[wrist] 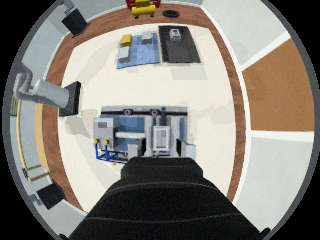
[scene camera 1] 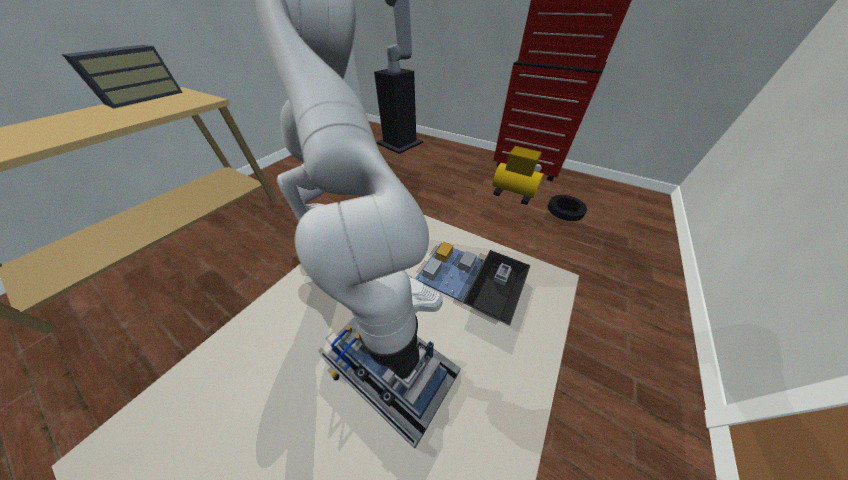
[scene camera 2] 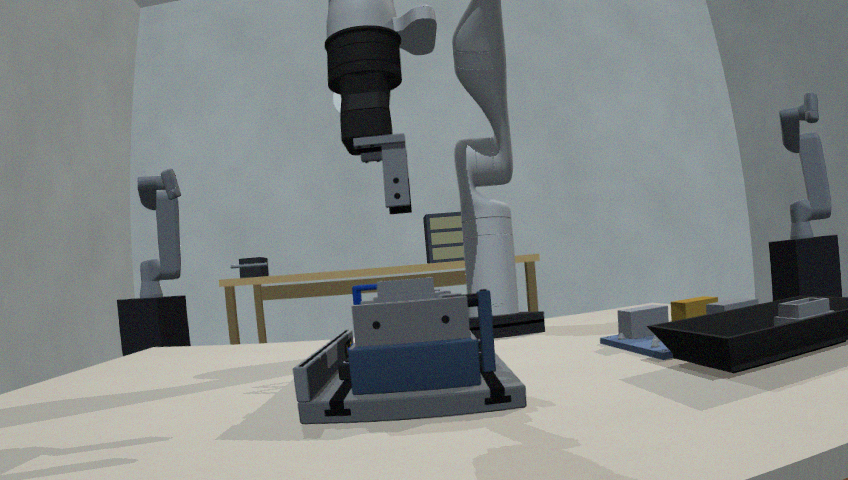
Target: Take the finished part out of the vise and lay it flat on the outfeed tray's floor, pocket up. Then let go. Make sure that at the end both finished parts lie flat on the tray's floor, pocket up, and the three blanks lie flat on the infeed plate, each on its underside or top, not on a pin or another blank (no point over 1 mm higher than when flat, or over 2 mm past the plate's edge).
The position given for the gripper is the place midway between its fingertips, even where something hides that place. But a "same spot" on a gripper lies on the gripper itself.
Labels:
gripper: wrist; scene camera 1 407, 356; scene camera 2
same spot on gripper: (scene camera 2: 394, 153) = (wrist: 183, 151)
same spot on blue fixture plate: (wrist: 151, 52) = (scene camera 1: 461, 284)

